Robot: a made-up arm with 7 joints. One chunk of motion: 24 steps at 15 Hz.
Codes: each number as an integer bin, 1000 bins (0 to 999) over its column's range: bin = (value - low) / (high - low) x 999, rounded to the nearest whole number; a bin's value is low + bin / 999 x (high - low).
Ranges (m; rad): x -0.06..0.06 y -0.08..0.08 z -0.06..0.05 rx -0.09..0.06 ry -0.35..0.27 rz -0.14..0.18
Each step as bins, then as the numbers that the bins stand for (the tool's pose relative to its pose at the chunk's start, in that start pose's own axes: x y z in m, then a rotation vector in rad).
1 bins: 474 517 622 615 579 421
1 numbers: -0.0031 0.0028 0.0085 0.0023 0.0093 -0.0051
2 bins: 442 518 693 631 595 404
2 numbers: -0.0069 0.0030 0.0163 0.0047 0.0193 -0.0106
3 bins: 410 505 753 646 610 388
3 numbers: -0.0108 0.0009 0.0229 0.0070 0.0286 -0.0157
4 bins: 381 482 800 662 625 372
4 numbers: -0.0142 -0.0028 0.0281 0.0094 0.0379 -0.0208
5 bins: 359 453 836 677 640 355
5 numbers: -0.0169 -0.0074 0.0321 0.0117 0.0472 -0.0263
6 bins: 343 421 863 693 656 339
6 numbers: -0.0188 -0.0126 0.0350 0.0141 0.0571 -0.0314
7 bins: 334 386 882 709 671 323
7 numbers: -0.0199 -0.0182 0.0371 0.0165 0.0664 -0.0365
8 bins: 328 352 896 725 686 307
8 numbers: -0.0206 -0.0236 0.0387 0.0189 0.0757 -0.0417
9 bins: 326 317 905 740 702 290
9 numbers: -0.0208 -0.0292 0.0396 0.0211 0.0857 -0.0471
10 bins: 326 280 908 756 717 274
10 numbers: -0.0208 -0.0352 0.0400 0.0235 0.0950 -0.0522
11 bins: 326 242 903 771 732 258
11 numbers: -0.0208 -0.0412 0.0394 0.0258 0.1043 -0.0574
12 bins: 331 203 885 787 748 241
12 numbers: -0.0202 -0.0475 0.0374 0.0282 0.1142 -0.0628
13 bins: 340 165 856 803 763 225
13 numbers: -0.0192 -0.0536 0.0343 0.0306 0.1235 -0.0679
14 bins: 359 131 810 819 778 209
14 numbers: -0.0169 -0.0590 0.0292 0.0330 0.1328 -0.0731
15 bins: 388 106 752 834 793 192
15 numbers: -0.0134 -0.0630 0.0228 0.0352 0.1422 -0.0785
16 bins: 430 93 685 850 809 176
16 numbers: -0.0083 -0.0651 0.0154 0.0376 0.1521 -0.0836
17 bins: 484 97 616 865 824 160
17 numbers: -0.0019 -0.0645 0.0078 0.0399 0.1614 -0.0887
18 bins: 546 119 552 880 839 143
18 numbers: 0.0056 -0.0609 0.0008 0.0421 0.1707 -0.0942
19 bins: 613 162 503 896 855 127
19 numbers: 0.0136 -0.0541 -0.0046 0.0445 0.1806 -0.0993
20 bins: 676 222 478 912 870 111
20 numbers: 0.0212 -0.0444 -0.0074 0.0469 0.1899 -0.1044
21 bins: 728 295 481 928 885 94
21 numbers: 0.0274 -0.0328 -0.0070 0.0493 0.1992 -0.1099
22 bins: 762 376 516 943 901 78
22 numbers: 0.0315 -0.0198 -0.0032 0.0516 0.2092 -0.1150
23 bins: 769 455 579 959 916 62
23 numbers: 0.0324 -0.0071 0.0038 0.0540 0.2185 -0.1201
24 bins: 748 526 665 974 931 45
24 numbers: 0.0298 0.0042 0.0132 0.0562 0.2278 -0.1256
